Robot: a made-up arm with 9 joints.
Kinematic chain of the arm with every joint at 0, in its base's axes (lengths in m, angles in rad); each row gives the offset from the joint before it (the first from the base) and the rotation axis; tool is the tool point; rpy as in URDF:
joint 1: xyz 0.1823 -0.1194 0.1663 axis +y
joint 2: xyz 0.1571 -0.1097 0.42 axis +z
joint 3: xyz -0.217 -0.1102 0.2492 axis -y
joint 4: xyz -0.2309 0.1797 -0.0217 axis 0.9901 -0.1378 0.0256
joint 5: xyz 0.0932 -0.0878 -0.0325 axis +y
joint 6: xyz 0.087 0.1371 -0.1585 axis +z
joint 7: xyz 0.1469 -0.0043 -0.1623 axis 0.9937 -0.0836 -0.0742
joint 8: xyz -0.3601 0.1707 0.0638 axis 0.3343 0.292 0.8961
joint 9: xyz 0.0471 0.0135 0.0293 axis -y
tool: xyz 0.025 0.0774 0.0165 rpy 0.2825 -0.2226 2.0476
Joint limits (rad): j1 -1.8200..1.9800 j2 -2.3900..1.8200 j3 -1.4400..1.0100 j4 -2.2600..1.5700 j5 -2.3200..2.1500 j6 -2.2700..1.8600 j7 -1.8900..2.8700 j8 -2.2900..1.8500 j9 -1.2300..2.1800
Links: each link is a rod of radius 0.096 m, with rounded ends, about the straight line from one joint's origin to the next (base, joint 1, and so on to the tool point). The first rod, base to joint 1, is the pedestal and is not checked.
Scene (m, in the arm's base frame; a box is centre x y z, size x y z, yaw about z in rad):
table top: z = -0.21
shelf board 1: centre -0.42 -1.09 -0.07 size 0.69 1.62 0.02 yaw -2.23
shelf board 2: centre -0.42 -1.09 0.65 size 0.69 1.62 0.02 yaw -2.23
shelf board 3: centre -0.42 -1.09 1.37 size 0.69 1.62 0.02 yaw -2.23
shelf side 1: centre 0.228 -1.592 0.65 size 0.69 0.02 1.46 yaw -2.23
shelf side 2: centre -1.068 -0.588 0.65 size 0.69 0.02 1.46 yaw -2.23
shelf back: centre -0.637 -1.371 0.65 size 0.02 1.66 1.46 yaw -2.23
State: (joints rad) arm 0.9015 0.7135 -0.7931 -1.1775 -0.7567 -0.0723 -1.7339 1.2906 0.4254
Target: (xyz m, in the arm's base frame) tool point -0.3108 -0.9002 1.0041
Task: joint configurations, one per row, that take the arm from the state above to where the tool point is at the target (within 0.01 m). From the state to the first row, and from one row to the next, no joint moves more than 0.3 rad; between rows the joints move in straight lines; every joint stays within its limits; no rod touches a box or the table.
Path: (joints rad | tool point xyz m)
1: 0.6367 0.6847 -0.9011 -1.1307 -0.5524 -0.0782 -1.7327 1.2961 0.4155 | 0.3814 -0.9315 0.5991
2: 0.3720 0.6560 -1.0092 -1.0840 -0.3482 -0.0841 -1.7314 1.3017 0.4055 | 0.2116 -0.9633 0.7960
3: 0.1072 0.6272 -1.1172 -1.0372 -0.1439 -0.0900 -1.7302 1.3072 0.3956 | -0.0272 -0.9529 0.9402
4: -0.1575 0.5985 -1.2252 -0.9904 0.0603 -0.0959 -1.7289 1.3128 0.3857 | -0.3108 -0.9002 1.0041

